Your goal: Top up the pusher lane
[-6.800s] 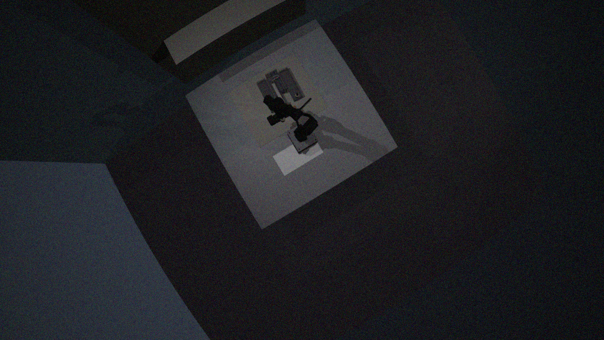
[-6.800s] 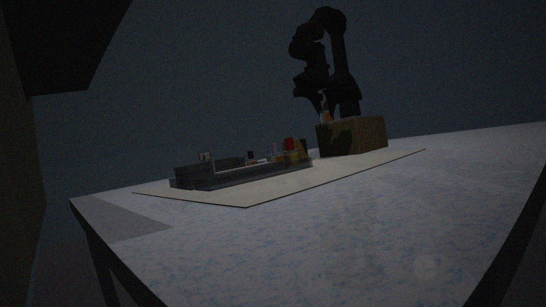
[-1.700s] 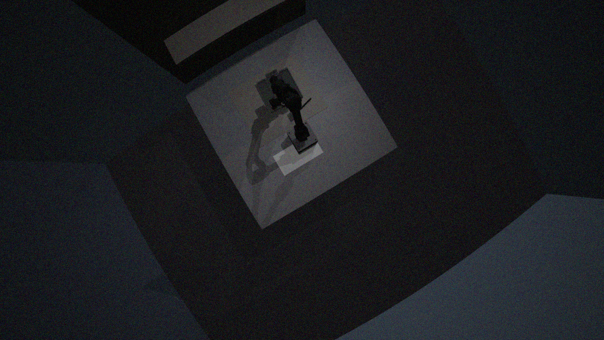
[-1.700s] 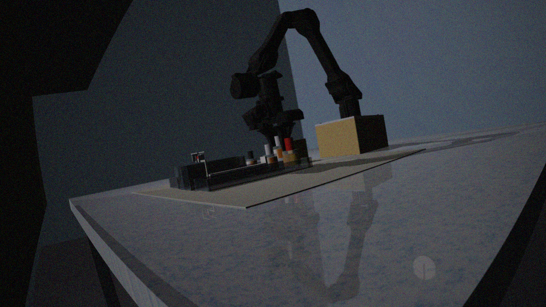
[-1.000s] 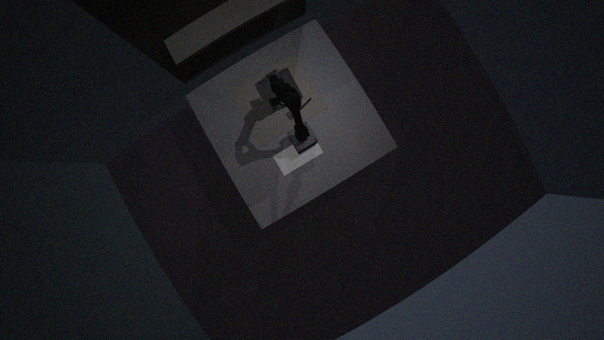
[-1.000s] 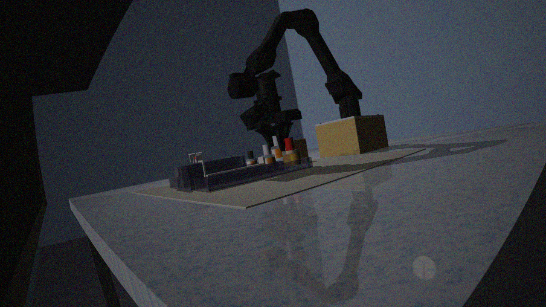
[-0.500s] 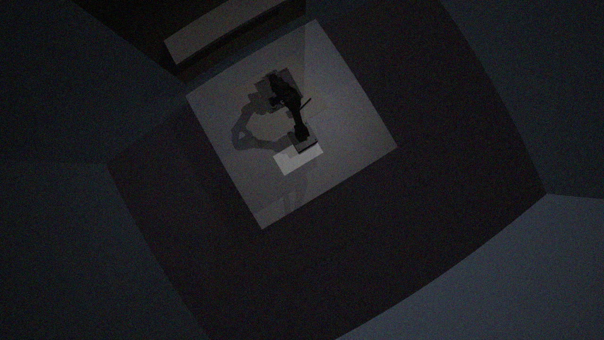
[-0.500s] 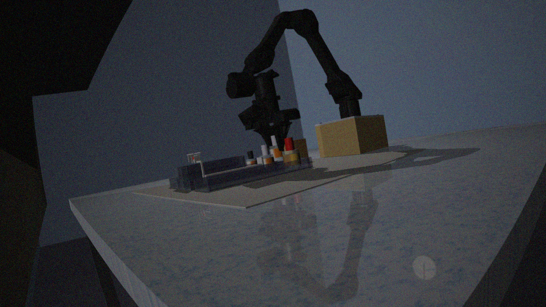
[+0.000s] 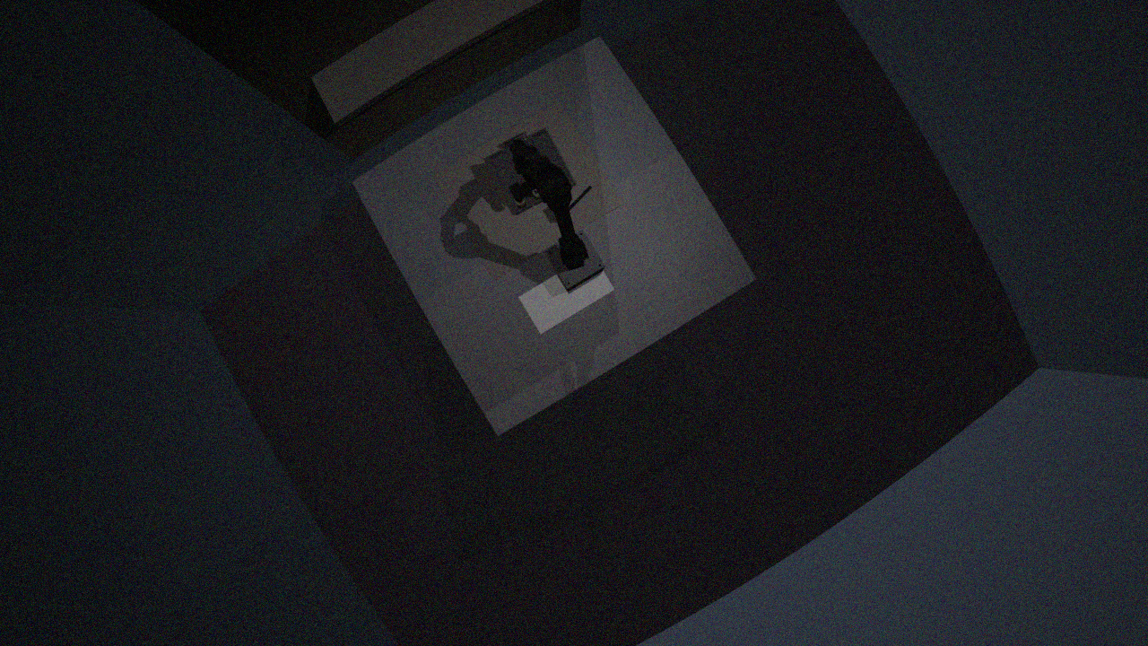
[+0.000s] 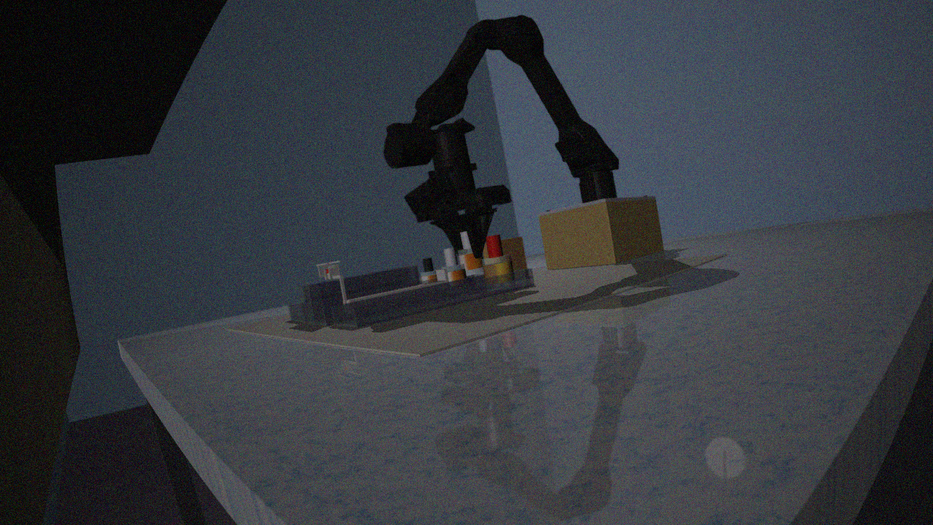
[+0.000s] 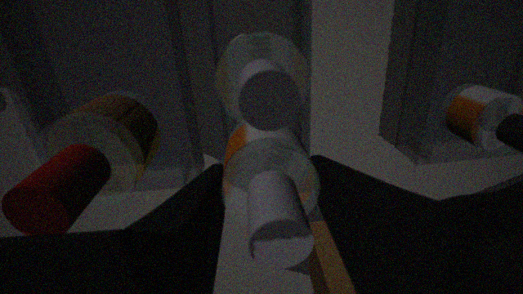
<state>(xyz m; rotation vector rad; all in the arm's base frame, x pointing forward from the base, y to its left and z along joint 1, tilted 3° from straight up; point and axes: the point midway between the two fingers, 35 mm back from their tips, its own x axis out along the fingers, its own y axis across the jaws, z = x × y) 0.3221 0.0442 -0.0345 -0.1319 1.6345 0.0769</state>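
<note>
Right now the pale mat is 6 cm ahead of my gripper tip, 3 cm to the left of it and 5 cm below it. Also, from my gripper tip: thin dark rod (6 cm behind, 16 cm to the right, 4 cm below); then pusher lane (15 cm ahead, 1 cm to the right, 3 cm below); then pale pusher plate (15 cm ahead, 1 cm to the right).
</note>
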